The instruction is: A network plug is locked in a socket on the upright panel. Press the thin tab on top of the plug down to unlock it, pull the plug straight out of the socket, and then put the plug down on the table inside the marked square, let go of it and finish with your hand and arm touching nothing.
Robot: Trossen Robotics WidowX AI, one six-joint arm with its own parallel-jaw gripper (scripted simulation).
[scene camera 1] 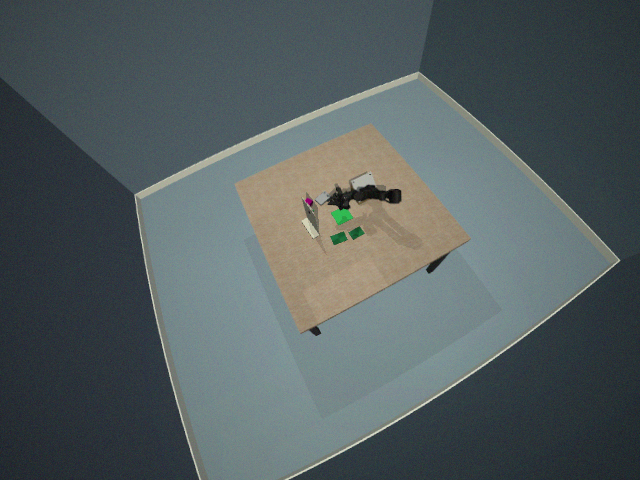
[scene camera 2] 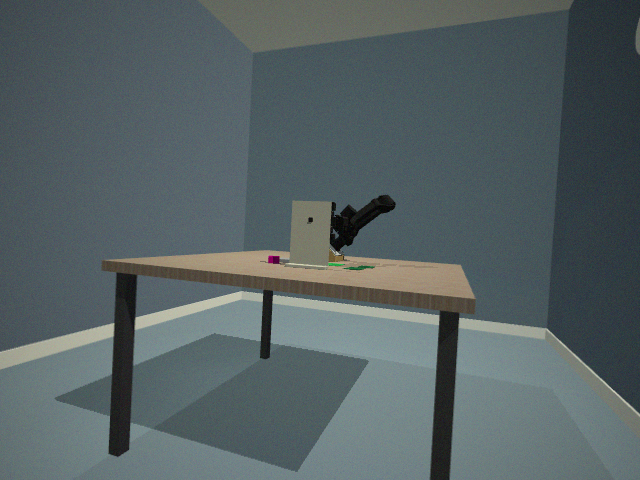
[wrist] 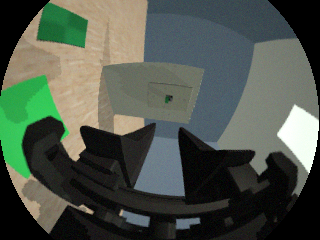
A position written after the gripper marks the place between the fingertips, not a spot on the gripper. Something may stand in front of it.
In view: the gripper (wrist: 167, 128) and a grey panel (scene camera 2: 310, 226).
The grey panel is seen too in the wrist view (wrist: 138, 89).
